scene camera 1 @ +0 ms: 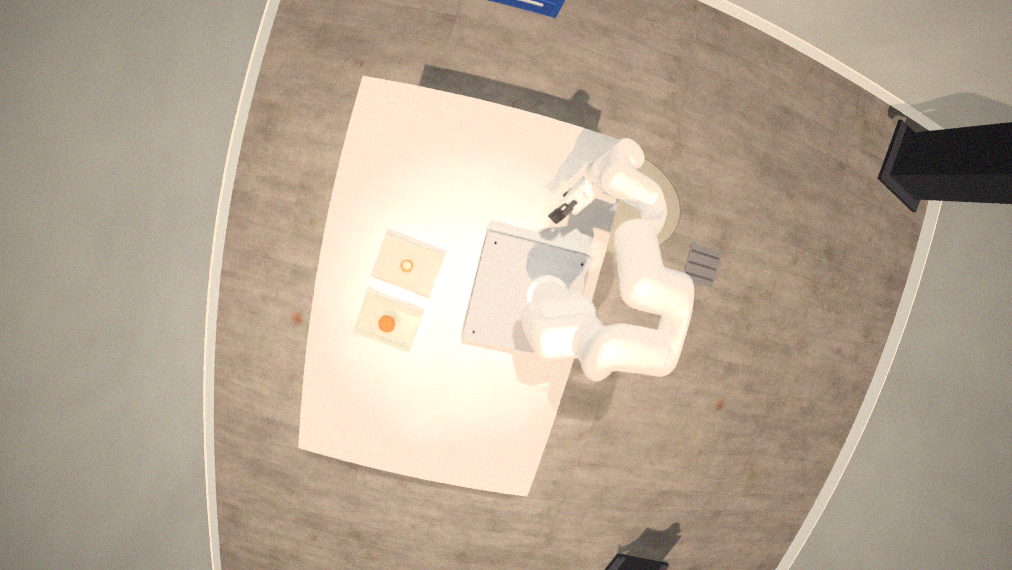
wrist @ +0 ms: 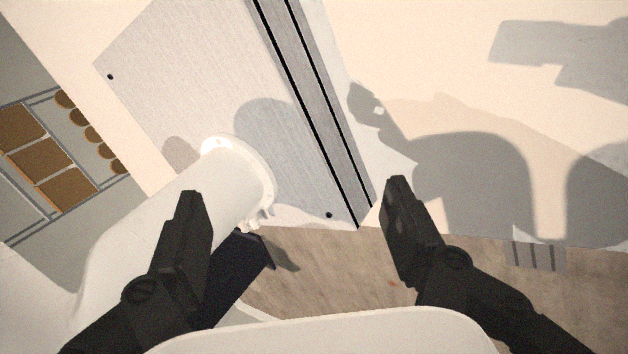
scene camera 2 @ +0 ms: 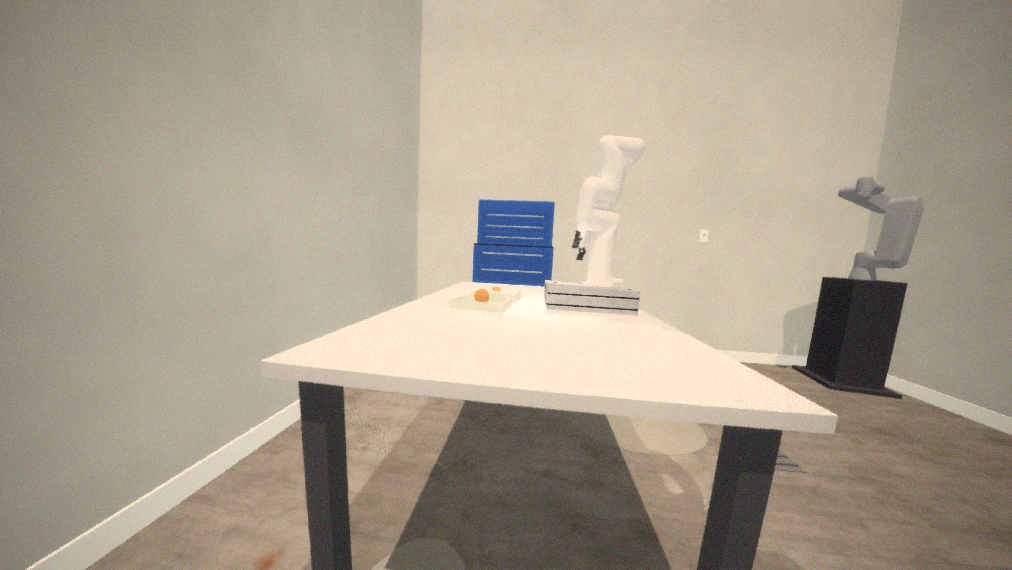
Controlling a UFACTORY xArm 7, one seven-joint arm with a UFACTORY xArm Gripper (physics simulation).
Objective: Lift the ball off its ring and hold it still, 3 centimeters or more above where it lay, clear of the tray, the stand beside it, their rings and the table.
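Frame: origin at the arm's base, x ahead, y left, z up, level; centimetres.
Seen in the pictures: gripper, fingertip midpoint: (scene camera 1: 559, 209) (wrist: 297, 203) (scene camera 2: 576, 254); arm's base, link origin: (scene camera 1: 547, 296) (wrist: 240, 171) (scene camera 2: 597, 285).
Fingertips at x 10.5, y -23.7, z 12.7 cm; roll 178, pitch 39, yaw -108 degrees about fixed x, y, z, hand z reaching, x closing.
Pixels of each thing's top centre, then the offset from my fingertips to it. "*": a spot on its surface instead. Level surfaces: height alone.
- orange ball, top centre: (scene camera 1: 385, 326) (scene camera 2: 482, 288) dy +52.2, dx +29.0, dz -14.2 cm
- shallow pale tray, top centre: (scene camera 1: 387, 322) (scene camera 2: 481, 298) dy +52.2, dx +29.0, dz -17.8 cm
- orange ring, surface spot: (scene camera 1: 401, 266) * dy +33.9, dx +31.6, dz -16.2 cm
- white table, surface height: dz -20.6 cm
The orange ball (scene camera 1: 386, 323) (scene camera 2: 481, 295) rests on the shallow pale tray (scene camera 1: 407, 334) (scene camera 2: 502, 303); its own ring is hidden under it. Beside the tray is a pale stand (scene camera 1: 424, 277) with an orange ring (scene camera 1: 401, 266), which has no ball on it. My gripper (scene camera 1: 560, 205) (scene camera 2: 578, 246) (wrist: 297, 203) is open and empty, with its black fingers wide apart. It is raised above the table on the robot's side, beyond the grey box and well away from the ball. The ball does not show in the wrist view.
A low grey box (scene camera 1: 495, 297) (scene camera 2: 592, 298) (wrist: 200, 75) stands on the white table (scene camera 1: 424, 410) (scene camera 2: 495, 354) between the tray and stand and the arm's base side. The arm's white links pass over it. A blue cabinet (scene camera 2: 513, 237) and a black pedestal (scene camera 2: 856, 332) stand farther off.
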